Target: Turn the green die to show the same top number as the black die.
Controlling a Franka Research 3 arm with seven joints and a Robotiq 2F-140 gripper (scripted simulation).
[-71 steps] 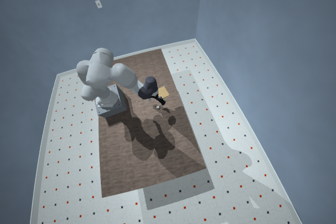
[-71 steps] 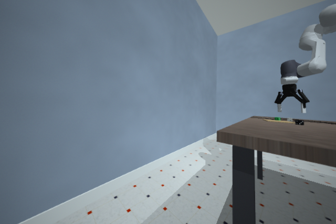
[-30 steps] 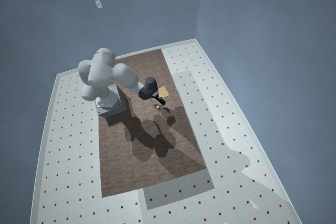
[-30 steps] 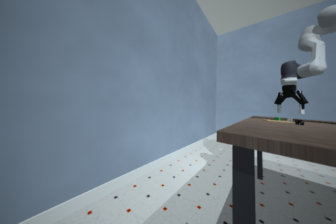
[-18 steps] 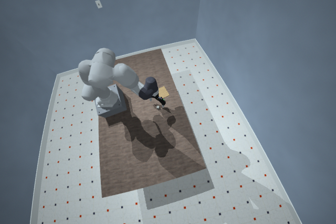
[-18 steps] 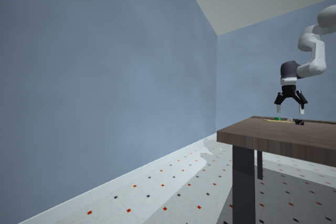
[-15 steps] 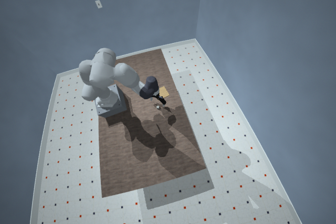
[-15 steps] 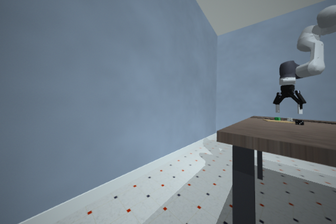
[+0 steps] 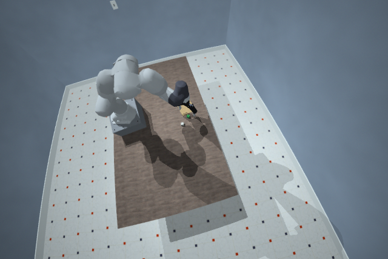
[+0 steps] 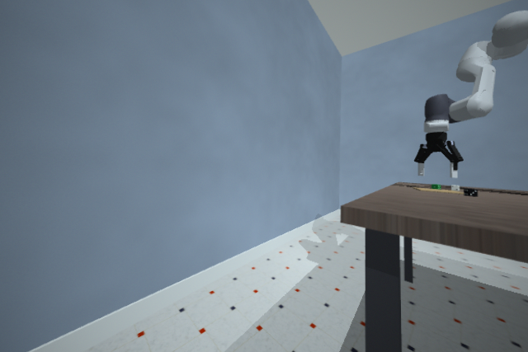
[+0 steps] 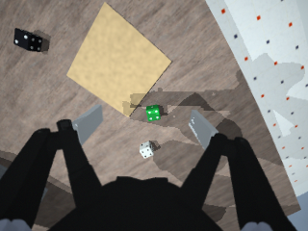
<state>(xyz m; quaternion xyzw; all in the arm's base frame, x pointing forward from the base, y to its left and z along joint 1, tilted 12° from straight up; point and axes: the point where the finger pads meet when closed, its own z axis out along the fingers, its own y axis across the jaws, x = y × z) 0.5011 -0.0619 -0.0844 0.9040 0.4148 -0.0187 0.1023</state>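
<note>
My gripper is now 9 cm past the black die, 21 cm to the right of it and 6 cm above it. From my hand the other things lie so: green die (2 cm to the right, 6 cm below); then white die (7 cm behind, 8 cm to the right, 6 cm below); then tan mat (9 cm to the left, 7 cm below).
</note>
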